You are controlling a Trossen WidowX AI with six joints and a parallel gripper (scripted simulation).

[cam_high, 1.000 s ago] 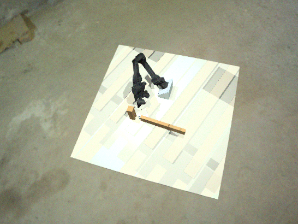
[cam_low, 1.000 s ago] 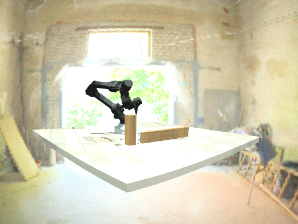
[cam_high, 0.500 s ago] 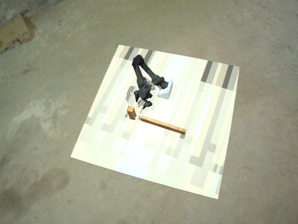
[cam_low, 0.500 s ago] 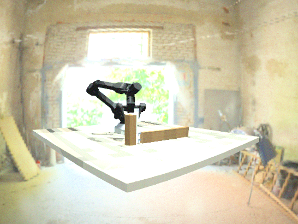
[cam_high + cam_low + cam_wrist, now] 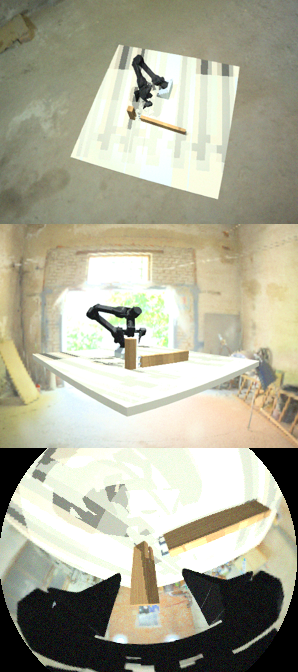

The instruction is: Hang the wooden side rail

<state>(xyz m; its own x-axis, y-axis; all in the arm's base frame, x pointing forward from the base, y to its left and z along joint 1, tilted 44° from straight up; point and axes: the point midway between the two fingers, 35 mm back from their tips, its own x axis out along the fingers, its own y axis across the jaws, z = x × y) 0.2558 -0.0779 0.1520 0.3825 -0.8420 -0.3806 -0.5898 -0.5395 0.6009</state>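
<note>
The wooden headboard post is 60 mm ahead of my gripper tip, 60 mm to the right of it and 60 mm below it.
</note>
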